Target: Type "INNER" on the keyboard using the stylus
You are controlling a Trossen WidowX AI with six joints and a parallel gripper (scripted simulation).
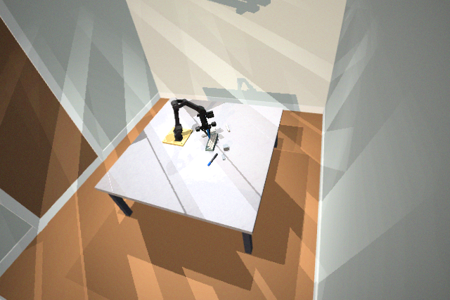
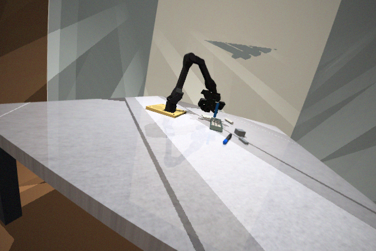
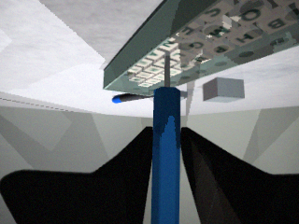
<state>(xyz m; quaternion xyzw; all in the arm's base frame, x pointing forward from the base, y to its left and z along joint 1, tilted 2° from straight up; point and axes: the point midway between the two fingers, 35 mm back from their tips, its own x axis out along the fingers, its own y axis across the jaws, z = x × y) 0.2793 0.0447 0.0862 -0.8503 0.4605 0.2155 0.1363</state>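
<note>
My gripper tip is now 20 mm above the blue stylus. Also, from my gripper tip: white stick 120 mm ahead, 190 mm to the left, 70 mm below; then flat grey piece 170 mm ahead, 170 mm to the right, 70 mm below; then pen 80 mm ahead, 230 mm to the right, 70 mm below.
</note>
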